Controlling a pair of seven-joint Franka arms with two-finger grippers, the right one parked.
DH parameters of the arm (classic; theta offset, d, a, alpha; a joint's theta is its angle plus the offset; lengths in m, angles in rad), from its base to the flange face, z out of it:
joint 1: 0 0.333 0 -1.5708
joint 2: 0 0 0 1.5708
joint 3: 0 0.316 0.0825 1.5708
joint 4: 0 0 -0.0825 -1.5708
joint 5: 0 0.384 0 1.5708
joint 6: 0 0 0.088 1.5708
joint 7: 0 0.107 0 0
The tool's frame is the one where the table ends.
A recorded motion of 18 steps. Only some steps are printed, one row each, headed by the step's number.
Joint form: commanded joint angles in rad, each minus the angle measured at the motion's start. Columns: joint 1, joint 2, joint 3, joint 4, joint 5, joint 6, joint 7.
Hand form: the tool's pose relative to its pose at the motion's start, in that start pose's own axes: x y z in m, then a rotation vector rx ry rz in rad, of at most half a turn. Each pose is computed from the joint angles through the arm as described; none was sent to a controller.
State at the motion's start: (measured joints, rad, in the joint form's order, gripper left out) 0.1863 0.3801 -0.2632 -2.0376 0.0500 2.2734 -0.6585
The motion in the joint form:
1: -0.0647 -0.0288 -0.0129 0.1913 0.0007 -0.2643 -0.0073
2: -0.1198 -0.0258 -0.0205 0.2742 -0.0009 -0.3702 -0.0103
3: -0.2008 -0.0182 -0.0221 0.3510 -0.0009 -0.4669 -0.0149
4: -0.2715 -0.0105 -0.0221 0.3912 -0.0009 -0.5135 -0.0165
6: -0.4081 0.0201 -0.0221 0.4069 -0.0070 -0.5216 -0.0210
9: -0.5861 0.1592 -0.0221 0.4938 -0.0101 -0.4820 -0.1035
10: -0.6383 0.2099 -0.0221 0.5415 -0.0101 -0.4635 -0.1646
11: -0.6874 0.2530 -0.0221 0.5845 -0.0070 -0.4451 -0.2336
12: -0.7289 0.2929 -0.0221 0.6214 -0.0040 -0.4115 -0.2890
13: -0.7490 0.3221 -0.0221 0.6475 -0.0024 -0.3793 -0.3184
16: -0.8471 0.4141 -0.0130 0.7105 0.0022 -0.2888 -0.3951
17: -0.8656 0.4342 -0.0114 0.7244 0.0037 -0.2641 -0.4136
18: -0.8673 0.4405 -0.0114 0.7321 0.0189 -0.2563 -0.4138
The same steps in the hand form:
1: -0.0111 0.0459 -0.0777 0.0468 -0.0254 0.0618
2: -0.0315 0.0772 -0.1034 0.0708 -0.0432 0.1159
3: -0.0641 0.1151 -0.1231 0.1021 -0.0589 0.1885
4: -0.0955 0.1452 -0.1298 0.1231 -0.0650 0.2541
6: -0.1615 0.1978 -0.1096 0.1547 -0.0801 0.3805
9: -0.2409 0.2724 -0.0523 0.1731 -0.0969 0.4627
10: -0.2646 0.2960 -0.0381 0.1637 -0.0898 0.4480
11: -0.2886 0.3163 -0.0263 0.1540 -0.0781 0.4234
12: -0.3091 0.3345 -0.0149 0.1310 -0.0638 0.4049
13: -0.3176 0.3462 -0.0074 0.1051 -0.0539 0.3919
16: -0.3678 0.3783 0.0305 0.0584 -0.0349 0.3926
17: -0.3774 0.3846 0.0383 0.0428 -0.0298 0.3885
18: -0.3767 0.3869 0.0388 0.0377 -0.0151 0.3955

